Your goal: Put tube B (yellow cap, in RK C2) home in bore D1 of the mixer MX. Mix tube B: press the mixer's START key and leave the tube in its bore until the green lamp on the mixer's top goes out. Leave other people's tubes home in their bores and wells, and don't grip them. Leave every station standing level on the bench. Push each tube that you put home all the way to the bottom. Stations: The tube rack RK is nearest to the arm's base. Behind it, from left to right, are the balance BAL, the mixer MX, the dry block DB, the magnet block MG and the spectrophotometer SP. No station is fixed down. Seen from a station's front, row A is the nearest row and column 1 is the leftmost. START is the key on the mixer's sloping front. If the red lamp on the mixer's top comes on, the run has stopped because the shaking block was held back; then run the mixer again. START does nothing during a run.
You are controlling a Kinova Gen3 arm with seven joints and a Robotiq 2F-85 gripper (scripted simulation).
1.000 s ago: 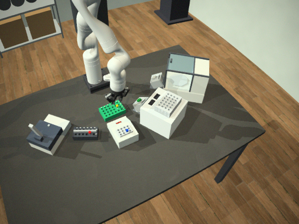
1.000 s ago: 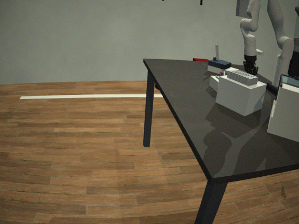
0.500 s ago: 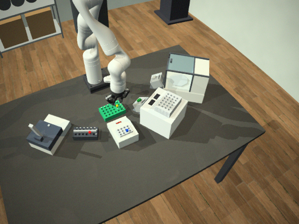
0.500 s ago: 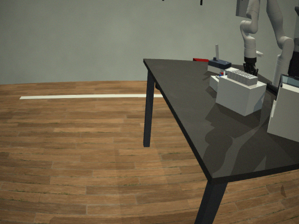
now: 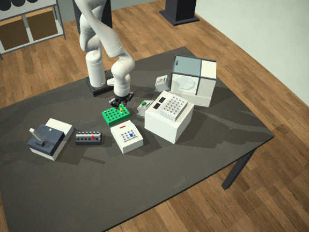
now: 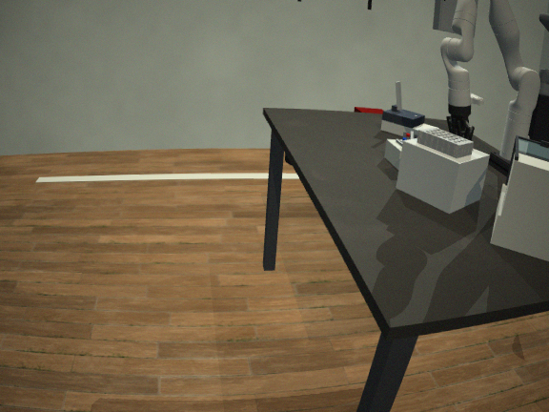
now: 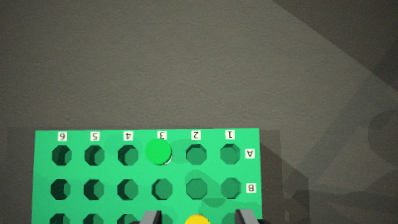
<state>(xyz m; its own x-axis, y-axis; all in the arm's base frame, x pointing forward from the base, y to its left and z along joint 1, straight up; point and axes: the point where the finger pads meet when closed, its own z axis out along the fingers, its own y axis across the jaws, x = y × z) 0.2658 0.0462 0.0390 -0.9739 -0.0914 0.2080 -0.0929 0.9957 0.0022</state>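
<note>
My hand is 6 cm above the green-capped tube, 4 cm past it and 2 cm to the left of it. Also, from my hand: dry block 15 cm ahead, 5 cm below, 3 cm to the right; green start key 12 cm to the left, 3 cm ahead, 2 cm below; green rack RK 7 cm below, 3 cm to the right, 1 cm behind.
</note>
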